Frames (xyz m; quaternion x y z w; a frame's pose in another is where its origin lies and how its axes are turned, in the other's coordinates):
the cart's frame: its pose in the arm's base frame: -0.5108 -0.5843 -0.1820 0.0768 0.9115 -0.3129 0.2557
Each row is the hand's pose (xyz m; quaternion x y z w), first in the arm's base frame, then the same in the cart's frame.
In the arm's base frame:
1: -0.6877 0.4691 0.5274 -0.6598 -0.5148 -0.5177 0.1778
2: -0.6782 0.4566 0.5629 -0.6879 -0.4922 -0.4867 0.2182
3: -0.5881 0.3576 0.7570 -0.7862 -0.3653 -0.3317 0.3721
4: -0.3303 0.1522 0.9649 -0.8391 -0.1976 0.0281 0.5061
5: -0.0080 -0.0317 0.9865 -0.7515 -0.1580 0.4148 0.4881
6: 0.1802 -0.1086 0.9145 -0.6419 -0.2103 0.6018 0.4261
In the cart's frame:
1: -0.2342 0.4049 -1.1939 -0.4506 0.5399 0.6386 0.3125
2: -0.2603 0.3789 -1.2062 -0.4050 0.5774 0.6454 0.2934
3: -0.4354 0.2244 -1.2389 -0.1870 0.7040 0.6569 0.1944
4: -0.7592 0.0286 -1.1459 0.2172 0.7722 0.5841 0.1239
5: -1.0430 -0.0319 -0.9136 0.5583 0.6886 0.4141 0.2067
6: -1.1658 0.0019 -0.7396 0.6796 0.5968 0.2817 0.3203

